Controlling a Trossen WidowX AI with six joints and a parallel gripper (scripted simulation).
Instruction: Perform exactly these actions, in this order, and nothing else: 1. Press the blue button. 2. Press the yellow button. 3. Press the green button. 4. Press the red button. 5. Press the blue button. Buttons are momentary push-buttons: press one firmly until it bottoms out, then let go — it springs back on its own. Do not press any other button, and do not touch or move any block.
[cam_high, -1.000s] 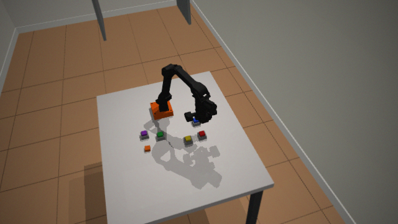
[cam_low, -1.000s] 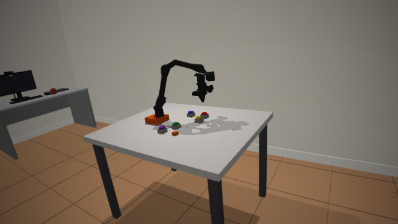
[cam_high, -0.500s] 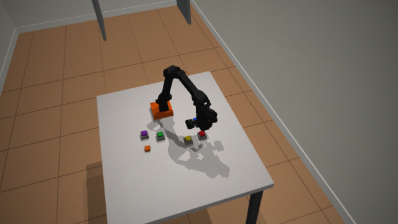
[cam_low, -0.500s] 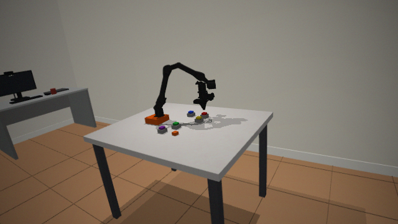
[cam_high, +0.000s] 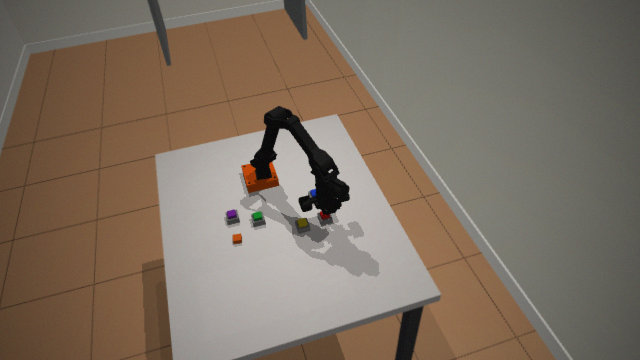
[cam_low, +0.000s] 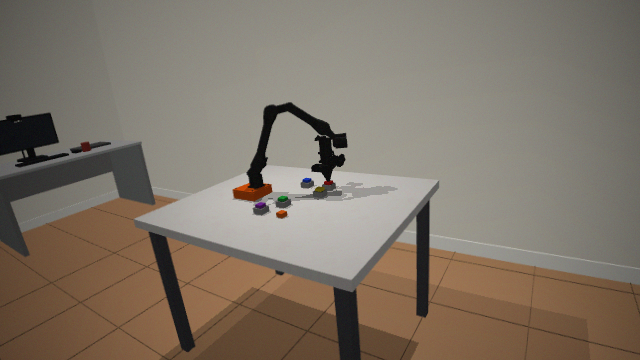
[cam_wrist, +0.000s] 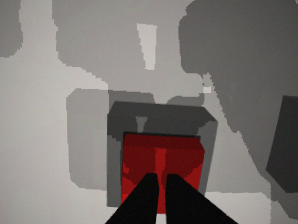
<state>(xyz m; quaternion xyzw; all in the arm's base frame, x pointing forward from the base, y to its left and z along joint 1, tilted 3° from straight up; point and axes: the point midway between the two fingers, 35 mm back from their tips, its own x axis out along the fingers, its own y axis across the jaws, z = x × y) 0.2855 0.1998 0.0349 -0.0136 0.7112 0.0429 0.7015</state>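
The red button is 1 cm below my gripper tip. From my gripper tip the other things lie so: green button 26 cm to the right, 6 cm behind, 1 cm below; blue button 13 cm behind, 1 cm to the right, 1 cm below; yellow button 9 cm to the right, 2 cm ahead, 1 cm below.
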